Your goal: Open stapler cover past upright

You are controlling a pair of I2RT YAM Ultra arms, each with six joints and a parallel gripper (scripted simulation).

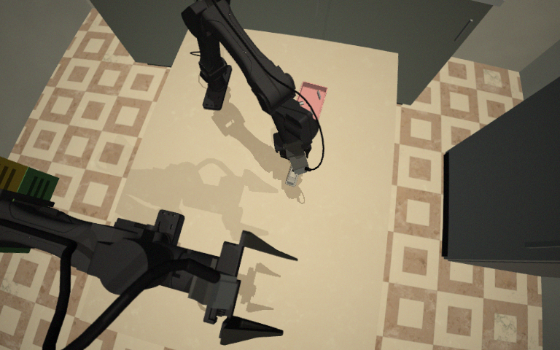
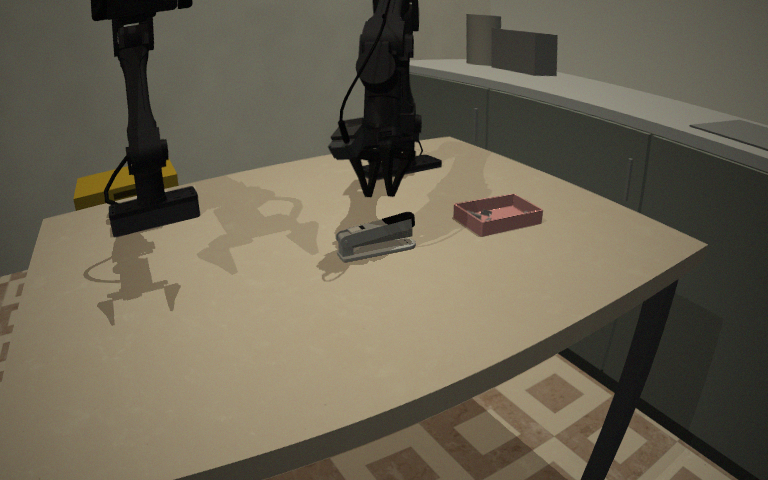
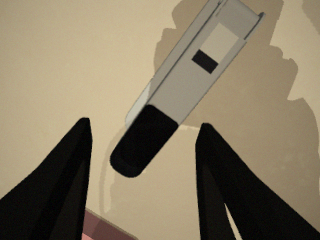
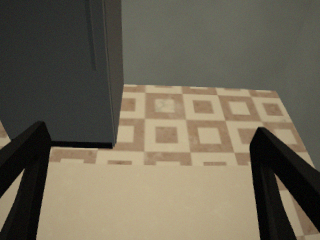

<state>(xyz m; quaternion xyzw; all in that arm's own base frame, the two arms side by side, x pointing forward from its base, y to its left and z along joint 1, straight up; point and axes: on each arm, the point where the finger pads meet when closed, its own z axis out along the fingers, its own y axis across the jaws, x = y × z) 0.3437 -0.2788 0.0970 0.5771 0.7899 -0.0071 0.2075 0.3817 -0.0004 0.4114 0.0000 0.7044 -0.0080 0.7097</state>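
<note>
Now: the stapler 10 mm behind my left hand and 80 mm below it. The rest, counted from my left hand: pink tray 250 mm to the left, 90 mm below.
</note>
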